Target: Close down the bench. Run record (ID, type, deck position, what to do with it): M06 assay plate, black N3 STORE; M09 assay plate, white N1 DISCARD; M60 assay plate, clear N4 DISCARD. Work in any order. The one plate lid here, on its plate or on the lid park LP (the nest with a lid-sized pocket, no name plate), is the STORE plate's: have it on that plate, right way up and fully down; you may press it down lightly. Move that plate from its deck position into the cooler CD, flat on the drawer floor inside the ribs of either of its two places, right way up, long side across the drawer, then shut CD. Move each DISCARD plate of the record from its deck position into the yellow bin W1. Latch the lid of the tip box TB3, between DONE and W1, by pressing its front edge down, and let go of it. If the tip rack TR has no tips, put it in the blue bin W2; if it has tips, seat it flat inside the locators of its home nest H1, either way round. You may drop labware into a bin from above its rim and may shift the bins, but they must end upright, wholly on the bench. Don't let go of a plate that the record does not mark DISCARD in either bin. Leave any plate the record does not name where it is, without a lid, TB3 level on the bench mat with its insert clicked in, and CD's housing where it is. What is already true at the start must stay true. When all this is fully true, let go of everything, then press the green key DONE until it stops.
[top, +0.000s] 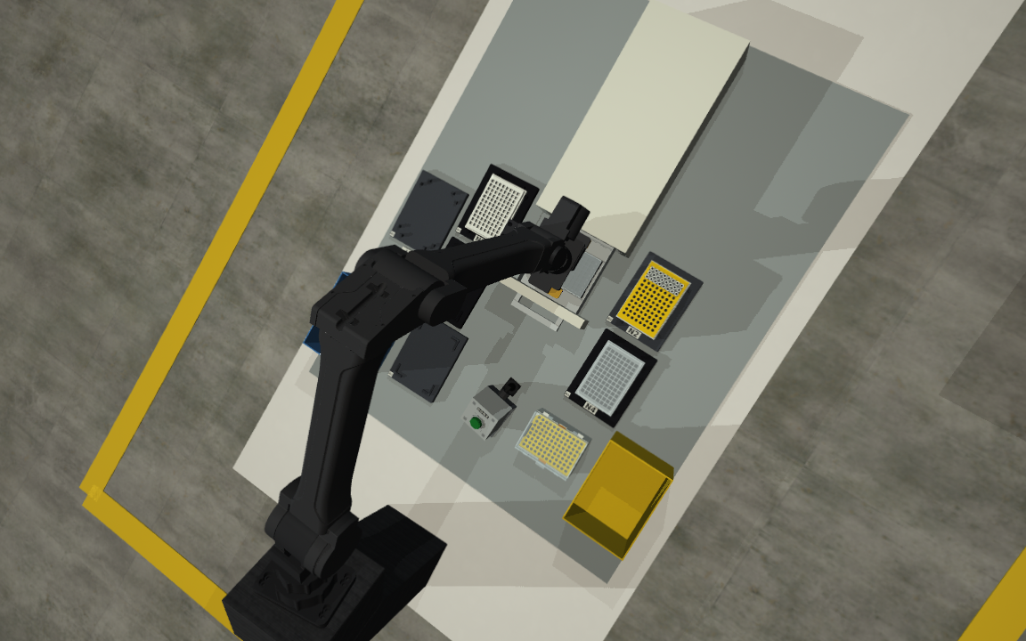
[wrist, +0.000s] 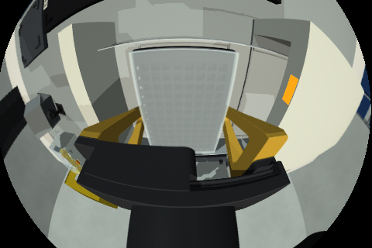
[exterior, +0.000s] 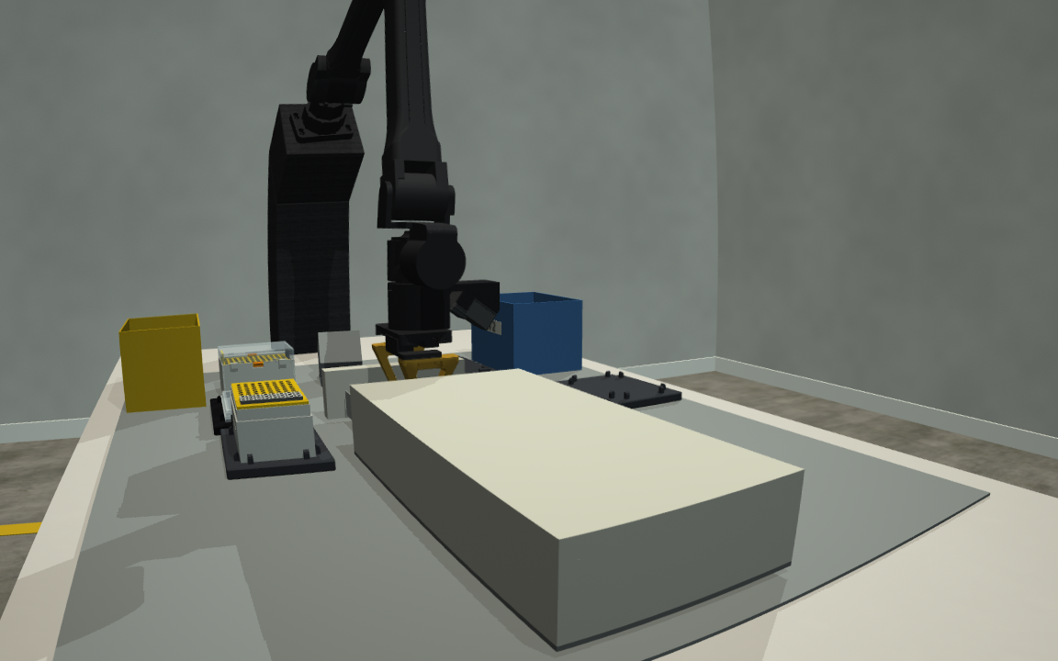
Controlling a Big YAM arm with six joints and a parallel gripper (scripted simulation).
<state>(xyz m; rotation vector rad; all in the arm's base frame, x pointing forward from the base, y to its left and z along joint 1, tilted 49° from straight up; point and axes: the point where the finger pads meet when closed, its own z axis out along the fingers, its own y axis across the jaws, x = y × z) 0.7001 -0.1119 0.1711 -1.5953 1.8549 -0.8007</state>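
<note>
Right now the black plate is right at my hand. Also, from my hand: cooler CD (160 mm ahead, 30 mm to the right, 10 mm below); then clear plate lid (10 mm above); then cooler drawer (40 mm ahead, 10 mm to the right, 10 mm below).
</note>
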